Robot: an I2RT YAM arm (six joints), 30 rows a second.
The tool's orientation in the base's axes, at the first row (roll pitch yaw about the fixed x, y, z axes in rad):
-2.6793, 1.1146, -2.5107
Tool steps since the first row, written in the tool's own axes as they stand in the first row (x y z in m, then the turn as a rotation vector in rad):
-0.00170, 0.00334, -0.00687, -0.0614, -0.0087, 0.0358
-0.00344, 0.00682, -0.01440, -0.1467, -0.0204, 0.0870
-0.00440, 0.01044, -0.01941, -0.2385, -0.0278, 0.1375
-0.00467, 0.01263, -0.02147, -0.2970, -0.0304, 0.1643
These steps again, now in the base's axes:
-0.00634, 0.00286, 0.00358, 0.0563, 0.0117, 0.0427
-0.01330, 0.00579, 0.00743, 0.1357, 0.0285, 0.1014
-0.01827, 0.00895, 0.00955, 0.2159, 0.0510, 0.1654
-0.02050, 0.01088, 0.01018, 0.2617, 0.0667, 0.2078

